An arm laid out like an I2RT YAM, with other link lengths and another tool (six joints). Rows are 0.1 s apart.
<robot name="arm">
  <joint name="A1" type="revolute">
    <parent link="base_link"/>
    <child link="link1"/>
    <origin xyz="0 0 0.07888" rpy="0 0 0"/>
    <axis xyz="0 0 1"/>
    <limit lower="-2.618" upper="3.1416"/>
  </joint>
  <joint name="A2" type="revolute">
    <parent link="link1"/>
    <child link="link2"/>
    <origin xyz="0.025 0.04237 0.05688" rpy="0 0 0"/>
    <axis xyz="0 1 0"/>
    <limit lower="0" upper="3.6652"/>
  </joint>
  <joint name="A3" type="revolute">
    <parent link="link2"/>
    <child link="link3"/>
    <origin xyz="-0.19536 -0.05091 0" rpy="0 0 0"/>
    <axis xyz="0 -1 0"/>
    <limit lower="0" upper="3.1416"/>
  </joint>
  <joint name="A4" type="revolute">
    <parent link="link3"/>
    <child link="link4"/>
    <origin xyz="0.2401 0.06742 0.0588" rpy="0 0 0"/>
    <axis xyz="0 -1 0"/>
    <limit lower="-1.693" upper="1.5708"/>
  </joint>
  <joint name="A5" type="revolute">
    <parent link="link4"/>
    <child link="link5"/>
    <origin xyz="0.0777 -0.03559 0.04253" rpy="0 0 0"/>
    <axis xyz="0 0 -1"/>
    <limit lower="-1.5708" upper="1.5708"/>
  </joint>
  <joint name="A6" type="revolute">
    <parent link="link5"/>
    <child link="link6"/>
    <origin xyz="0.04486 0 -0.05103" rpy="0 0 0"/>
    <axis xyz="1 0 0"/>
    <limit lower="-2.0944" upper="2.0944"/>
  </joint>
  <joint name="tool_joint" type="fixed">
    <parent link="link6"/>
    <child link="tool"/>
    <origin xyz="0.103 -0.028 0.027" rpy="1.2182 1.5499 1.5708"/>
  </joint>
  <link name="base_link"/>
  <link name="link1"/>
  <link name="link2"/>
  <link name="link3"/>
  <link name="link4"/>
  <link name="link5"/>
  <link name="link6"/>
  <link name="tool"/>
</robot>
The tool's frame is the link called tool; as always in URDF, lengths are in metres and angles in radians.
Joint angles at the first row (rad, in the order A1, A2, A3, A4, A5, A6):
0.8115, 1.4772, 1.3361, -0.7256, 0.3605, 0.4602
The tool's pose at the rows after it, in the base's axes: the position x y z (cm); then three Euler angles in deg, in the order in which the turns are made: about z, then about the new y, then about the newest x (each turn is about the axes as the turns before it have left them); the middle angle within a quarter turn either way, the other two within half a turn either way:
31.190, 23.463, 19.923, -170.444, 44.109, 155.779
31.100, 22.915, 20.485, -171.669, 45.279, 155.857
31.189, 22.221, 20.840, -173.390, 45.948, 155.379
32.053, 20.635, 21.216, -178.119, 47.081, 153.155
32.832, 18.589, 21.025, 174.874, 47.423, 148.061
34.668, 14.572, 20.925, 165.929, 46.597, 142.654
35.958, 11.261, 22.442, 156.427, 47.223, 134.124
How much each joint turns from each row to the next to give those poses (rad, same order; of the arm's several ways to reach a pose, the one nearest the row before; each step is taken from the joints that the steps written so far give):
0.0000, 0.0000, -0.0092, 0.0000, 0.0091, 0.0000
0.0000, -0.0229, -0.0107, 0.0000, 0.0245, 0.0092
-0.0107, -0.0199, -0.0108, 0.0001, 0.0109, 0.0091
-0.0458, -0.0276, -0.0229, 0.0228, 0.0000, 0.0124
-0.0660, -0.0537, -0.0628, 0.0459, -0.0352, 0.0229
-0.1441, -0.0491, -0.0461, 0.0323, -0.0797, 0.0001
-0.1289, -0.0673, -0.0245, 0.0384, -0.0950, 0.0000

